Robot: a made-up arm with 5 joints.
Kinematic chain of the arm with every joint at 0, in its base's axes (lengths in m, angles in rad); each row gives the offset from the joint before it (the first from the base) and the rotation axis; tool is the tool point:
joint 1: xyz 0 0 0.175 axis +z
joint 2: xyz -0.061 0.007 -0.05 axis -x
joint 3: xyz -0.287 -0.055 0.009 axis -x
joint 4: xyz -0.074 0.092 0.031 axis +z
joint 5: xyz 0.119 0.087 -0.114 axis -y
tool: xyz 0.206 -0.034 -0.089
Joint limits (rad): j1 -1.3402..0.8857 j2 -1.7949..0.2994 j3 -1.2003..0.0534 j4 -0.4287..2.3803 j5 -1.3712..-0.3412
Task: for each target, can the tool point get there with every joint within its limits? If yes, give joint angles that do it. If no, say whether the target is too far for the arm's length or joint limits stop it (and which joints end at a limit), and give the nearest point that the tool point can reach.
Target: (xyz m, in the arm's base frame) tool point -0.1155 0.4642 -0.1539
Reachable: yes | joints -0.8649 0.0104 -0.0827 1.2457 -1.0786
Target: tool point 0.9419 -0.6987 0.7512
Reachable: no: too far | nearest point 0.0419 -0.4394 0.3550 | short by 1.017 m
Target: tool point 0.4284 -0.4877 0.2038
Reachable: no: joint limits stop it (at a limit: joint 1, joint 2, joint 3, joint 5) | nearest point 0.0502 -0.4061 0.3529 | short by 0.415 m
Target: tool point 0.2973 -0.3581 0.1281
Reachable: no: joint limits stop it (at a limit: joint 1, joint 2, joint 3, joint 5) | nearest point 0.0550 -0.3442 0.3477 | short by 0.327 m
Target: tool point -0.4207 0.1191 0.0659
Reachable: yes | joints 0.6024 -0.7448 -0.0722 0.5278 -0.8114
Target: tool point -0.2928 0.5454 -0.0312
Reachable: yes | joints -0.5520 -0.1482 -0.2869 1.9000 -0.8149
